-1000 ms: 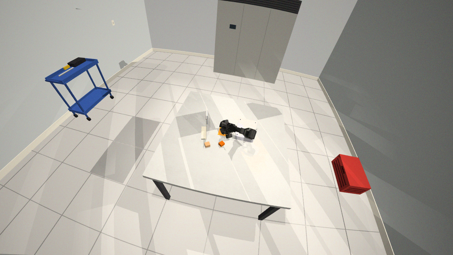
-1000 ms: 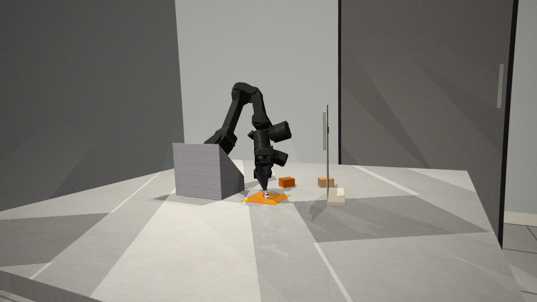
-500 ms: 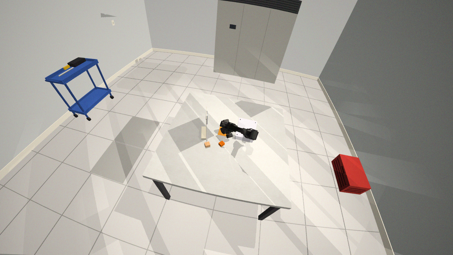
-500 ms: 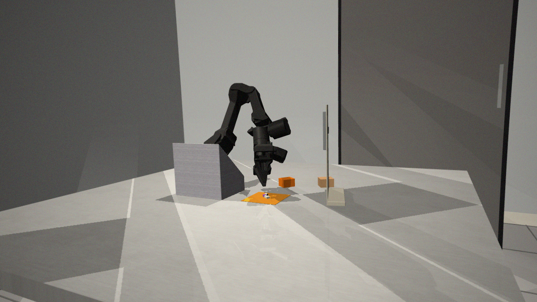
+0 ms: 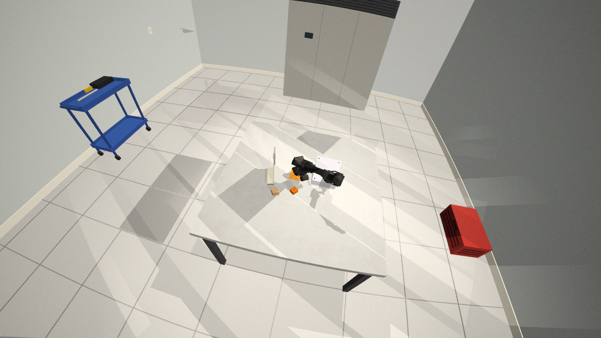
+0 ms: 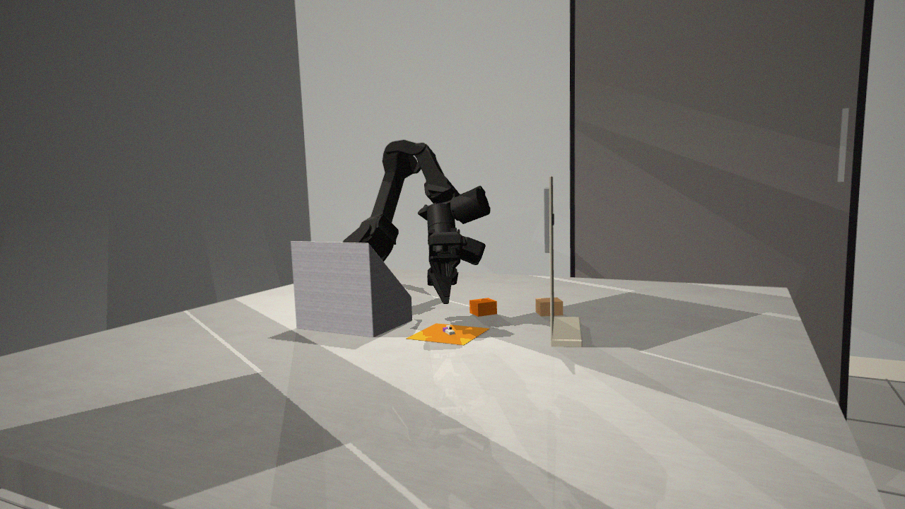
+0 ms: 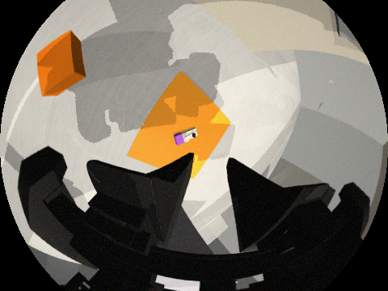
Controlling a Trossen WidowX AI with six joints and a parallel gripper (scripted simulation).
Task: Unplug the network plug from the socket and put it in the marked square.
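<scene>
The network plug lies 10 mm ahead of my gripper tip and 60 mm below it. From my gripper tip the other things lie so: orange cube 10 mm behind, 170 mm to the left, 50 mm below; then orange marked square 10 mm ahead, 10 mm to the right, 60 mm below; then upright panel 200 mm ahead, 70 mm to the left, 70 mm above.
</scene>
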